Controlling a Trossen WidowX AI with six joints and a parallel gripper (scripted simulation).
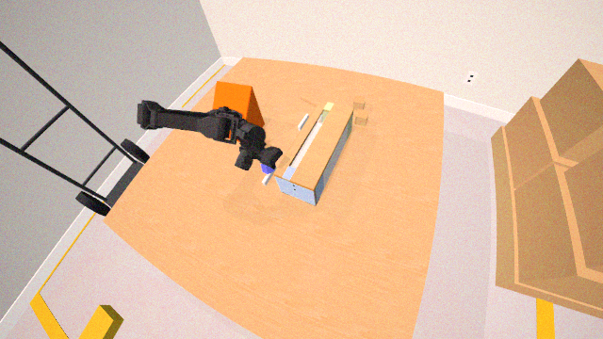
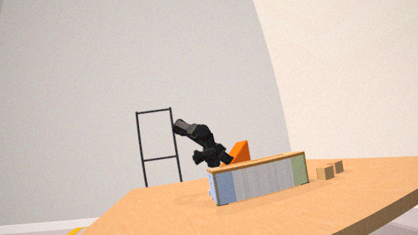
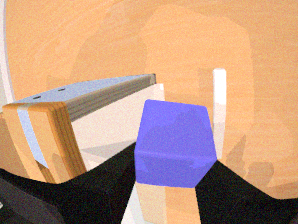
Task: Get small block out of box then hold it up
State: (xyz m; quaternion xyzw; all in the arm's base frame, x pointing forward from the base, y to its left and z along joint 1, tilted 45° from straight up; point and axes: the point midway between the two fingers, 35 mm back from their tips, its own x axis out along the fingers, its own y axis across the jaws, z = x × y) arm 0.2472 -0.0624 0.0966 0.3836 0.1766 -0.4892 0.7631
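The blue block lies 10 mm behind my gripper tip, 10 mm to the right of it and 10 mm above it. Also, from my gripper tip: long wooden box 60 mm ahead, 160 mm to the left, 20 mm below.
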